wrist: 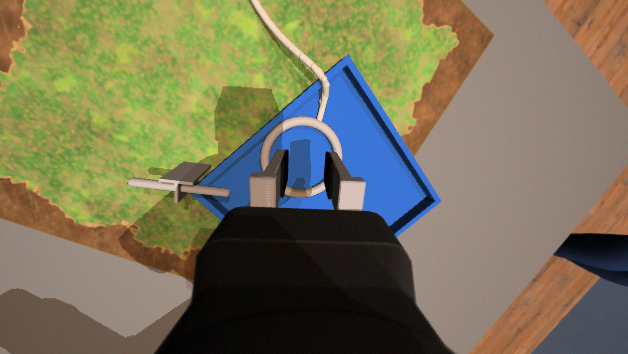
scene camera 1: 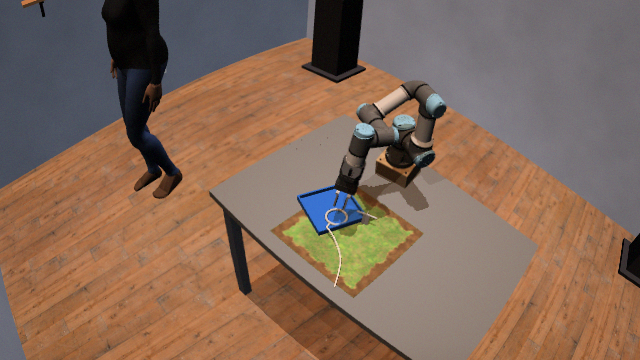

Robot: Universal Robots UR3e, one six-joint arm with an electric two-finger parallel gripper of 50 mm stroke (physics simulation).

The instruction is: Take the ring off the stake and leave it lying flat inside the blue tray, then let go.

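Frame: origin at the arm's base, x ahead, y left, z up, level; metres.
Where they show: gripper, fingertip midpoint: [wrist: 306,165] [scene camera 1: 339,206]; arm's base, link origin: [scene camera 1: 400,157].
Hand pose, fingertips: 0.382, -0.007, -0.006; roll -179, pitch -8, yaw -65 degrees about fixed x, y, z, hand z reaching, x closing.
Each offset is from my fingertips to the top centre of the thing, as dx, dy, dz. "*": to the spot under its first point. Level surfaces: height alone.
The pale ring @[* +0.023, -0.032, -0.065] [scene camera 1: 326,217] [wrist: 302,120] lies inside the blue tray @[-0.029, -0.052, -0.058] [scene camera 1: 315,202] [wrist: 380,165], near its front corner, and looks flat on the floor of the tray. A pale cord @[* +0.117, +0.114, -0.073] [scene camera 1: 340,255] [wrist: 290,46] runs from the ring over the tray's rim. The stake @[-0.067, +0.077, -0.029] [scene camera 1: 372,217] [wrist: 145,184], a thin pale rod on a grey bracket, stands beside the tray, with one end reaching over its corner, and is apart from the ring. My gripper [scene camera 1: 340,207] [wrist: 306,165] is open and empty above the tray. In the wrist view its fingers cover parts of the ring's sides.
A green and brown mat @[dz -0.079] [scene camera 1: 370,250] [wrist: 125,75] lies under the tray and the cord on the grey table @[dz -0.080] [scene camera 1: 450,250] [wrist: 480,140]. The grey bracket @[* -0.059, +0.081, -0.054] [scene camera 1: 365,219] [wrist: 186,172] stands at the tray's side. A person [scene camera 1: 137,95] stands on the floor beyond the table.
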